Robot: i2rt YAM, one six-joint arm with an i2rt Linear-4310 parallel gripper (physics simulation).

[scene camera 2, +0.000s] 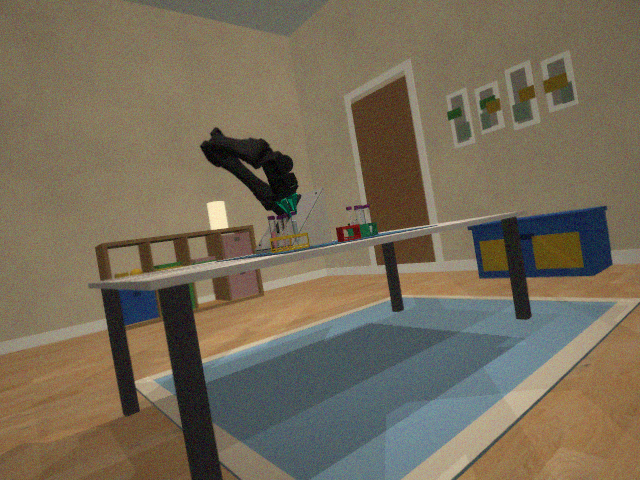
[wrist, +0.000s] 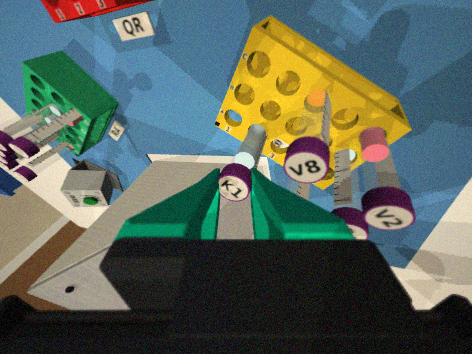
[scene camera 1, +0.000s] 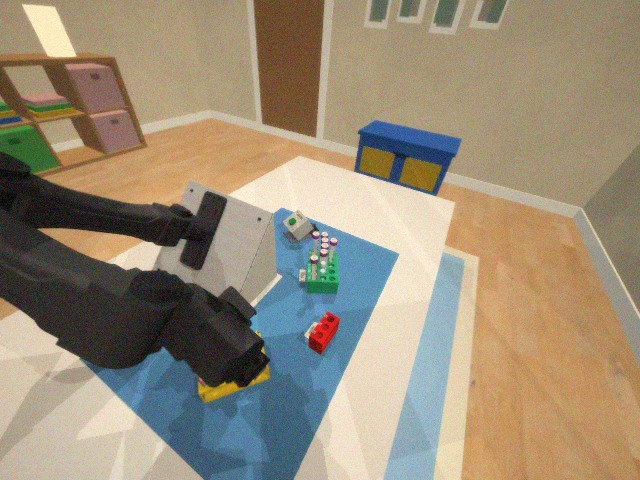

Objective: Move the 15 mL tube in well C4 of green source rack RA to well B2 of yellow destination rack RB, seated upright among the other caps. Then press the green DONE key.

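Frame: origin at the arm's base, x up, y ahead, z left, level; millimetres.
Where they show: gripper, fingertip midpoint: (scene camera 2: pixel 293 215) (wrist: pixel 235 176); arm's base at its link origin: (scene camera 1: pixel 204 230).
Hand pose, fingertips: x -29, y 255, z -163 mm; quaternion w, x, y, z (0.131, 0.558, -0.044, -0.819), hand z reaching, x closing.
Note:
Things, the pixels of their top centre, and the offset from my fingertips. "pt": a spot on its surface instead. Level surfaces: height alone.
- purple-capped tube marked K1 at a spot on its surface: (wrist: pixel 235 186) pt dx +14, dy +5, dz -7 mm
- yellow rack RB at its top centre: (wrist: pixel 295 127) (scene camera 1: pixel 232 359) (scene camera 2: pixel 289 235) dx -66, dy -4, dz -29 mm
- V2 at a spot on its surface: (wrist: pixel 389 210) pt dx +8, dy -10, dz -83 mm
- partly hidden cap at its top centre: (wrist: pixel 347 233) dx +8, dy -36, dz -68 mm
- Green rack RA at its top centre: (wrist: pixel 55 119) (scene camera 1: pixel 322 264) (scene camera 2: pixel 362 224) dx -66, dy +33, dz +302 mm
- green DONE key at its top centre: (wrist: pixel 86 203) (scene camera 1: pixel 292 219) dx -42, dy -143, dz +416 mm
- red rack at its top centre: (scene camera 1: pixel 325 326) (scene camera 2: pixel 347 225) dx -66, dy +127, dz +129 mm
- QR card at a spot on its surface: (wrist: pixel 133 26) pt dx -115, dy +95, dz +131 mm
- blue mat at its surface level: dx -117 mm
My gripper (scene camera 2: pixel 287 204) (wrist: pixel 235 176) has green fingers shut on a purple-capped tube marked K1 (wrist: pixel 235 186); its fingers are hidden in scene camera 1. The tube's lower end overlaps the row A side of yellow rack RB (scene camera 1: pixel 227 391) (wrist: pixel 310 74) in the wrist view; I cannot tell whether it is in a well. Caps V8 (wrist: pixel 306 161), V2 (wrist: pixel 389 210) and a partly hidden cap (wrist: pixel 353 223) stand above that rack. Green rack RA (scene camera 1: pixel 322 286) (scene camera 2: pixel 370 229) (wrist: pixel 75 75) holds several purple-capped tubes. The green DONE key (scene camera 1: pixel 292 221) (wrist: pixel 90 201) is on a grey box.
A red rack (scene camera 1: pixel 324 333) (scene camera 2: pixel 347 233) (wrist: pixel 95 7) stands between the green and yellow racks, with a QR card (wrist: pixel 133 26) beside it. A large slanted grey panel (scene camera 1: pixel 240 227) (wrist: pixel 145 200) stands beside the blue mat (scene camera 1: pixel 356 268).

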